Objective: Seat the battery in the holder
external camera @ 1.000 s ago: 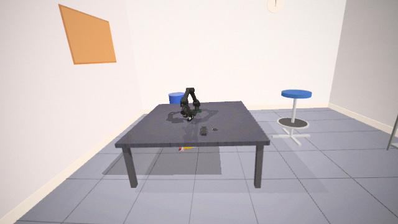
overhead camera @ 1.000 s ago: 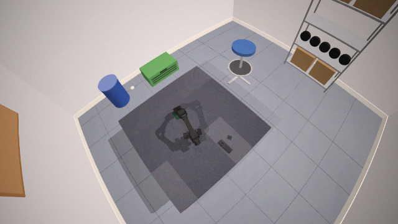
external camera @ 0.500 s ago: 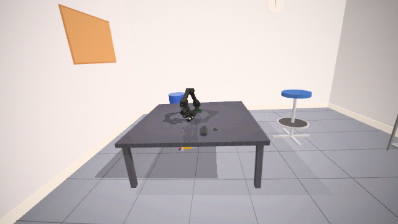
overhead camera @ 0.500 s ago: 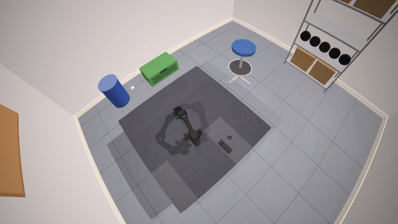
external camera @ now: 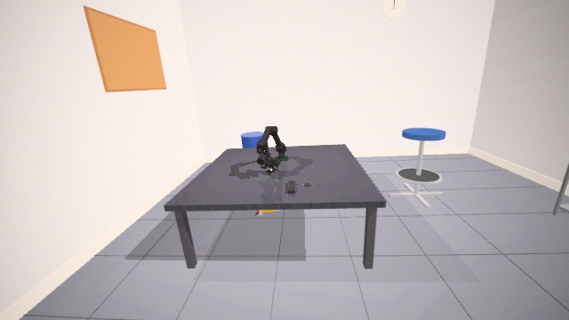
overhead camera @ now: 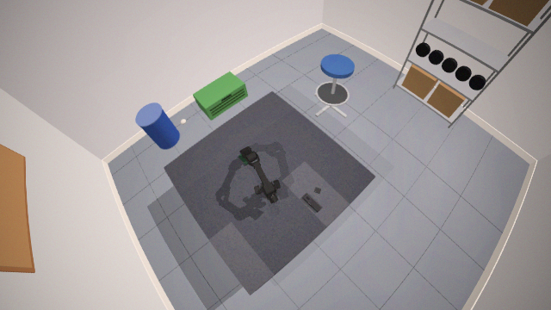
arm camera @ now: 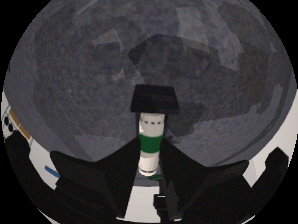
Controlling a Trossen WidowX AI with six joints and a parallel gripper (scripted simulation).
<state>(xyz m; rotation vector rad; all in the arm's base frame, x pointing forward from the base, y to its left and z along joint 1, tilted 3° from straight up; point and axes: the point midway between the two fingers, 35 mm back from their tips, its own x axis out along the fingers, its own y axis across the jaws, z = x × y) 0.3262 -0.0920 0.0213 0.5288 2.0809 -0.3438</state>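
The battery is 10 mm above my gripper tip. Also, from my gripper tip: small dark square (310 mm ahead, 240 mm to the left, 20 mm below); black block (340 mm ahead, 130 mm to the left, 10 mm below).
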